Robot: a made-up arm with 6 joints.
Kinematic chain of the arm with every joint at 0, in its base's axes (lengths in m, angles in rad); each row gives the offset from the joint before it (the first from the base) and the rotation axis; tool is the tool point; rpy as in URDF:
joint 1: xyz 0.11 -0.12 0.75 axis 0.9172 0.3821 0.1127
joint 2: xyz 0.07 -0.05 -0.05 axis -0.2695 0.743 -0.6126
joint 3: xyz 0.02 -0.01 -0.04 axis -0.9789 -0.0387 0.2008
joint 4: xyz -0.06 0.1 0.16 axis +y
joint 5: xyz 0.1 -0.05 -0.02 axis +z
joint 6: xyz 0.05 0 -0.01 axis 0.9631 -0.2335 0.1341
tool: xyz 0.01 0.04 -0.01 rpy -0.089 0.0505 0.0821
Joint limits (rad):
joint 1: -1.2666..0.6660
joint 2: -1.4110..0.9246
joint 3: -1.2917..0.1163
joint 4: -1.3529..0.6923
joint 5: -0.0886..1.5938
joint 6: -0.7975..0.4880
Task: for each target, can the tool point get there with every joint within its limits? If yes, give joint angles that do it. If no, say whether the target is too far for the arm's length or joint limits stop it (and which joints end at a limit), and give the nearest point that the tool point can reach.
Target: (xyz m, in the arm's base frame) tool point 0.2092 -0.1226 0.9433
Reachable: yes | joints 0.0995 -0.2100 -0.0725 -0.9860 0.1938 0.2784
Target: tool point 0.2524 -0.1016 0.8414
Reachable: yes | joints -0.8170 0.4054 -0.5135 0.0810 1.1795 0.0218
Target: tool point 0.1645 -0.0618 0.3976
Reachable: no: joint limits stop it (at a limit: joint 1, joint 2, joint 3, joint 5, joint 6) | nearest point 0.2159 -0.0698 0.5941 | short by 0.203 m
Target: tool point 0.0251 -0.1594 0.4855
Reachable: no: joint limits stop it (at a limit: joint 2, joint 3, joint 4, joint 5) | nearest point 0.0864 -0.1311 0.6711 | short by 0.197 m
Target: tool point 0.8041 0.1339 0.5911
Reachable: no: too far | nearest point 0.4137 -0.0824 0.7066 | short by 0.461 m
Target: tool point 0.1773 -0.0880 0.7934
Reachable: yes | joints -0.0990 -0.5290 -0.2748 0.4910 0.7112 0.3479
